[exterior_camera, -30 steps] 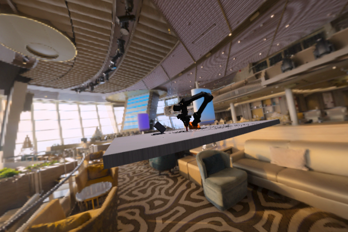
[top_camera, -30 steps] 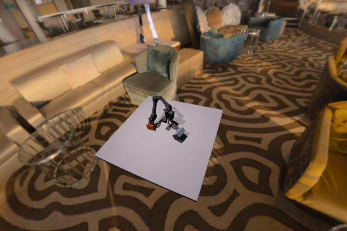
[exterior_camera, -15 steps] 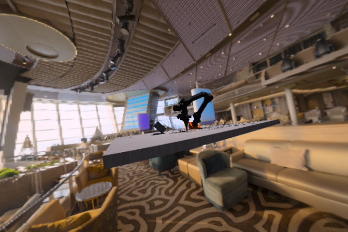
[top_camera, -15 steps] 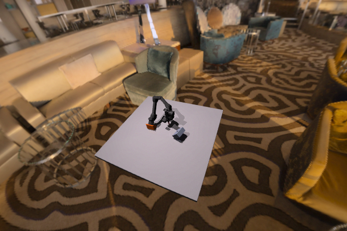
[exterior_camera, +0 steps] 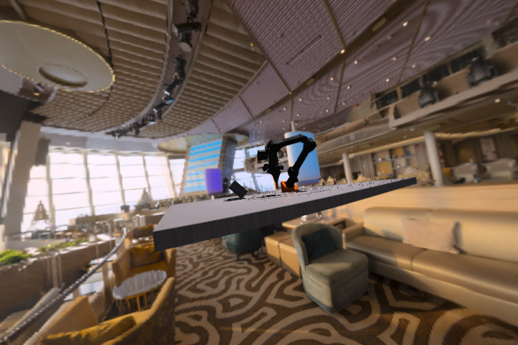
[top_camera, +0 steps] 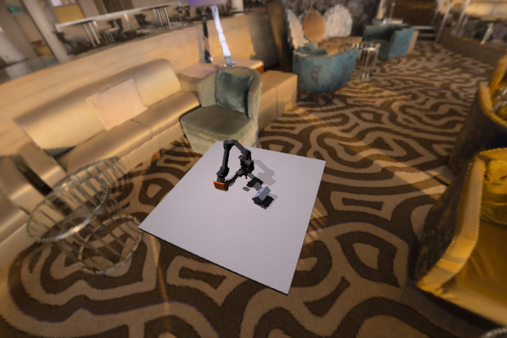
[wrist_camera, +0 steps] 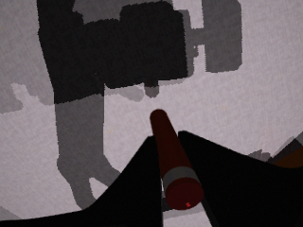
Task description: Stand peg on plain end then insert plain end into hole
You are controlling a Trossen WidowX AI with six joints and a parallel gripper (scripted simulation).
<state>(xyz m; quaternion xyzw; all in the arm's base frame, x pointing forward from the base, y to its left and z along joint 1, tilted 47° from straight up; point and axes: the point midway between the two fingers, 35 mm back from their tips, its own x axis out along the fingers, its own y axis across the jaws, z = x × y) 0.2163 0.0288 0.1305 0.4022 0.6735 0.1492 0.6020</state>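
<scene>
Right now the sloped panel is 200 mm ahead of my gripper tip, 170 mm to the right of it and 10 mm below it. Round my gripper tip: red peg: 20 mm above.
</scene>
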